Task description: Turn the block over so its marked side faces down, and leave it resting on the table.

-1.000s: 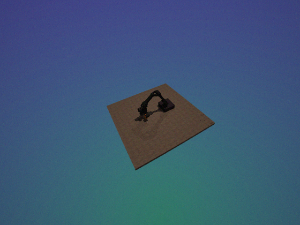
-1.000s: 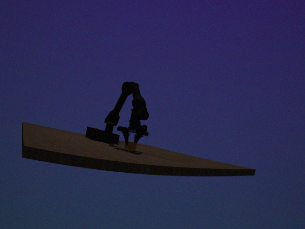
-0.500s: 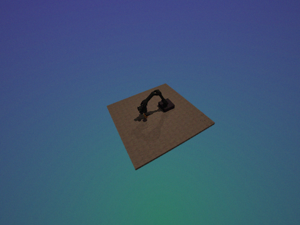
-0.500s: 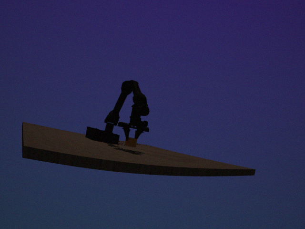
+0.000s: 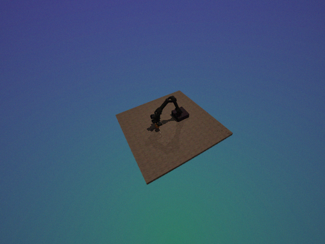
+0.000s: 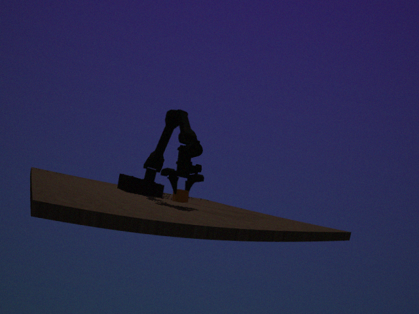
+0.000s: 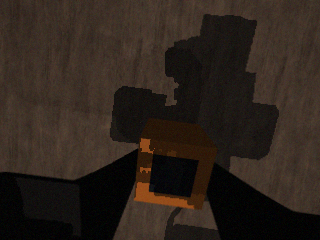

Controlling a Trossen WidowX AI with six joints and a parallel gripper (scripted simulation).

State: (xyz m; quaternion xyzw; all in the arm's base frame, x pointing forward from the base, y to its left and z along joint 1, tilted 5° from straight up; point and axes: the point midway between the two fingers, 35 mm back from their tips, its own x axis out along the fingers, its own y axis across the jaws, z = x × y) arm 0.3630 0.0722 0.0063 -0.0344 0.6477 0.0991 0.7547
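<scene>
My gripper tip is 1 cm below the orange block.
</scene>
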